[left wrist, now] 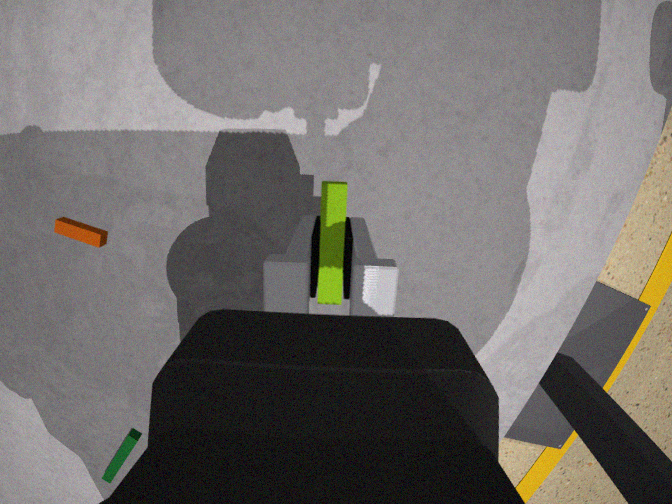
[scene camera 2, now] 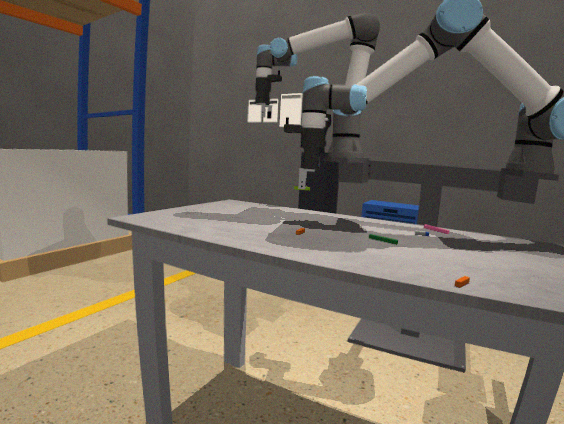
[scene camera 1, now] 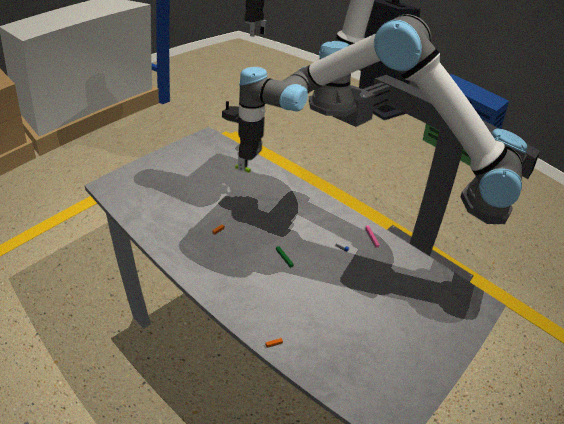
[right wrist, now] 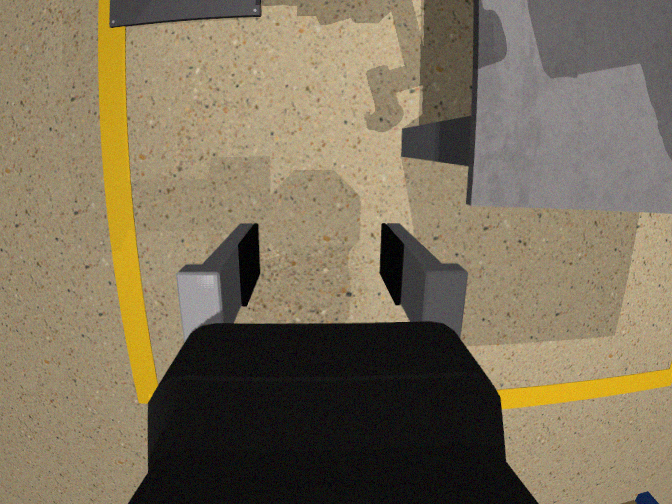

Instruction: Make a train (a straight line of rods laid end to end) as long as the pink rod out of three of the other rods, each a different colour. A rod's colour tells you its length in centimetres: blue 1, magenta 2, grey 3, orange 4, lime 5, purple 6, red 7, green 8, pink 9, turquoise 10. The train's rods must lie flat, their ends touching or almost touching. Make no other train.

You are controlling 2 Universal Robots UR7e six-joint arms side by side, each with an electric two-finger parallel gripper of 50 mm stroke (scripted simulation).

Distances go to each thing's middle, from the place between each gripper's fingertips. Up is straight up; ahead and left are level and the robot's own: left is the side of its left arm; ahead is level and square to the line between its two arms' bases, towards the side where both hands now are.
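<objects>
Relative to my left hand (scene camera 1: 242, 169), the lime rod (left wrist: 333, 194) is 20 mm below. Going by its middle, the rod is nearer to my left hand than to my right gripper.
My right gripper is 370 mm short of the lime rod, 470 mm to the right of it and 300 mm above it.
</objects>
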